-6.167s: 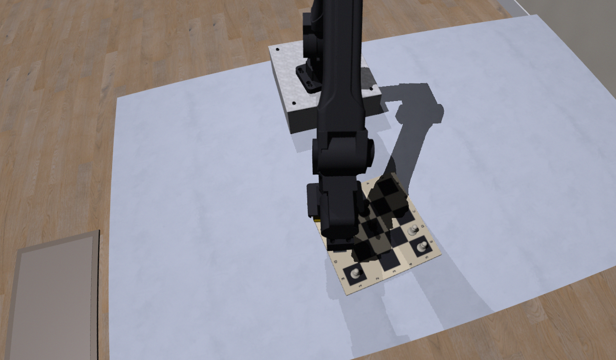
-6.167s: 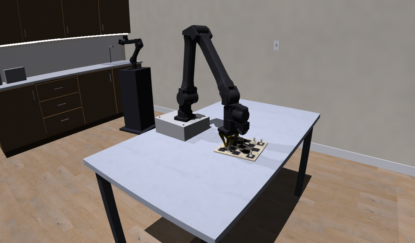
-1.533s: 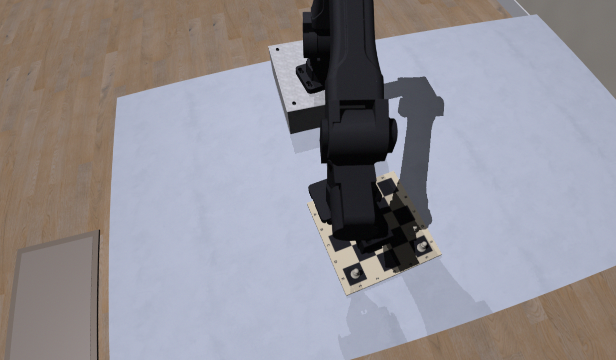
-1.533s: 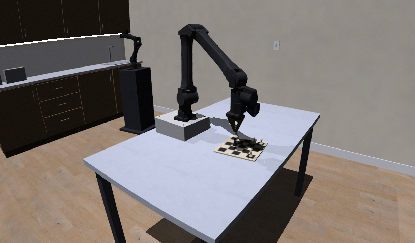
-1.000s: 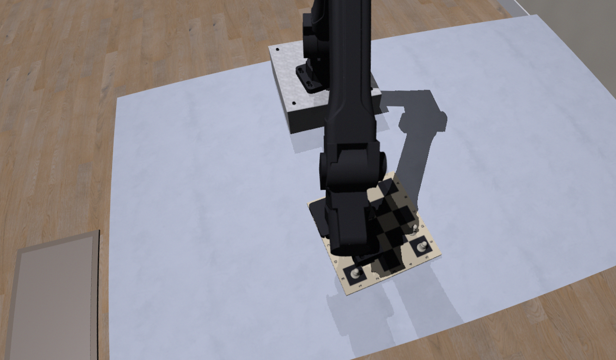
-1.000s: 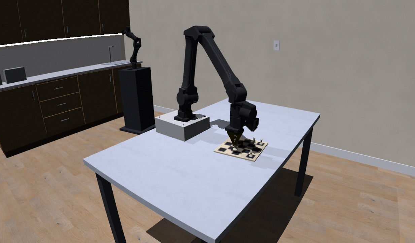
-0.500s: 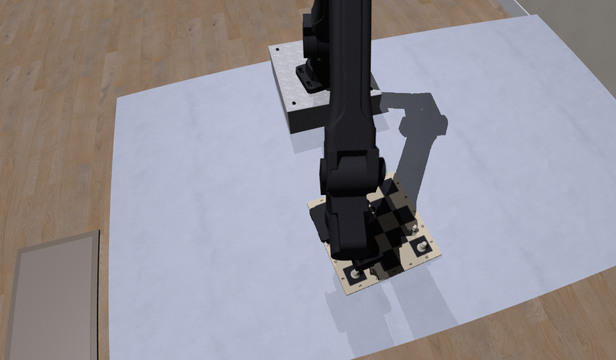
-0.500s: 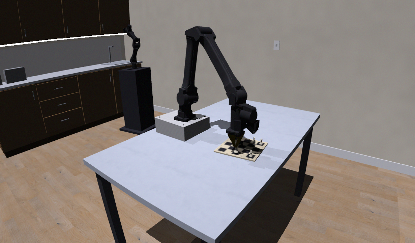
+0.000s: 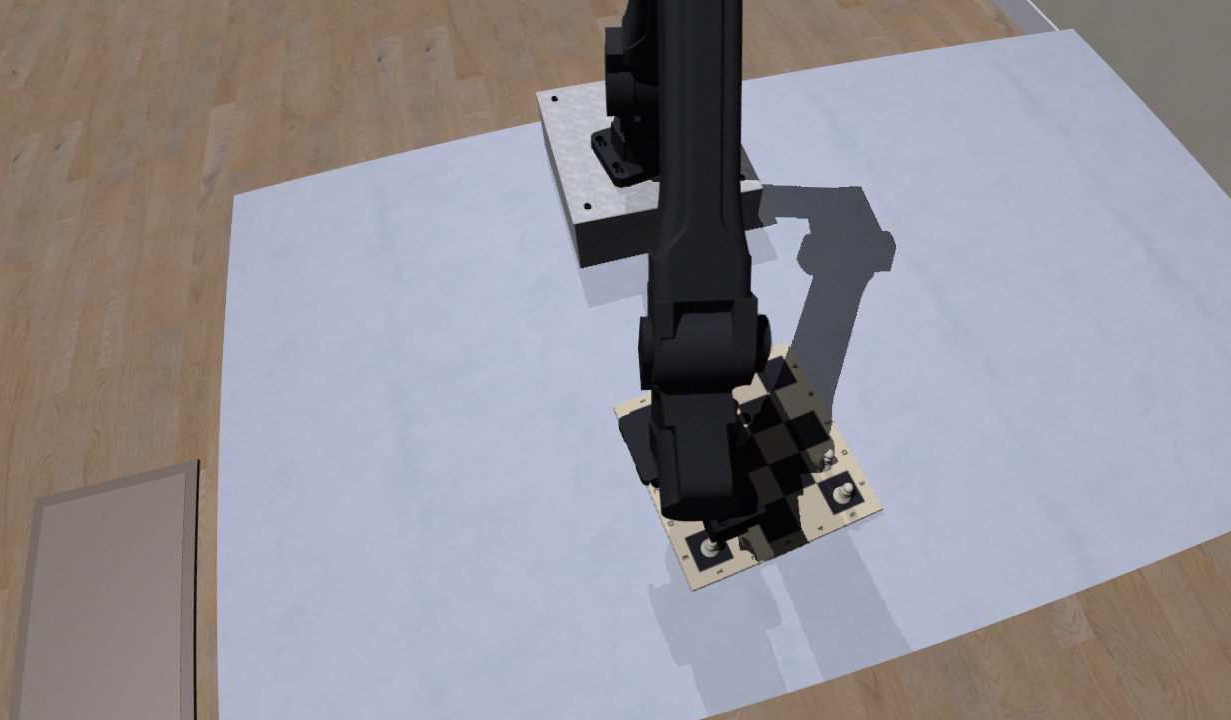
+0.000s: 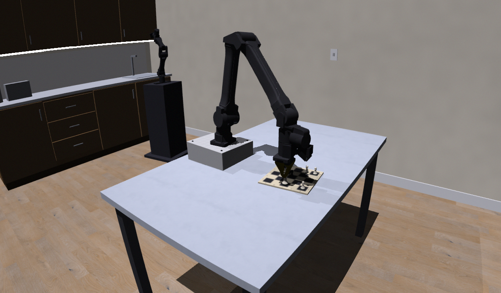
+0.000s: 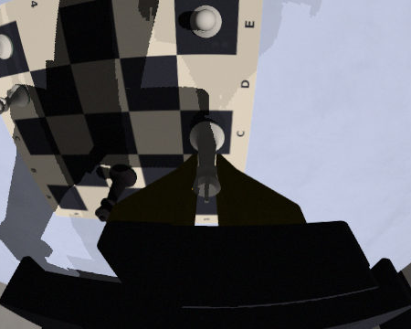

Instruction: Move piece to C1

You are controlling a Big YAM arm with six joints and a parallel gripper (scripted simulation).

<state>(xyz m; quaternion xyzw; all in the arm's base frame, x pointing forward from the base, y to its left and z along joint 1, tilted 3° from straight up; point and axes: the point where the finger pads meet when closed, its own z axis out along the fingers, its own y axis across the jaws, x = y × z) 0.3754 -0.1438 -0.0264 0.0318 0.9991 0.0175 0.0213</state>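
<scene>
My hand is right at the tall white piece. From my hand the other things lie so: black piece: 30 mm behind, 80 mm to the left, 20 mm below; then chessboard: 10 mm ahead, 80 mm to the left, 40 mm below.
</scene>
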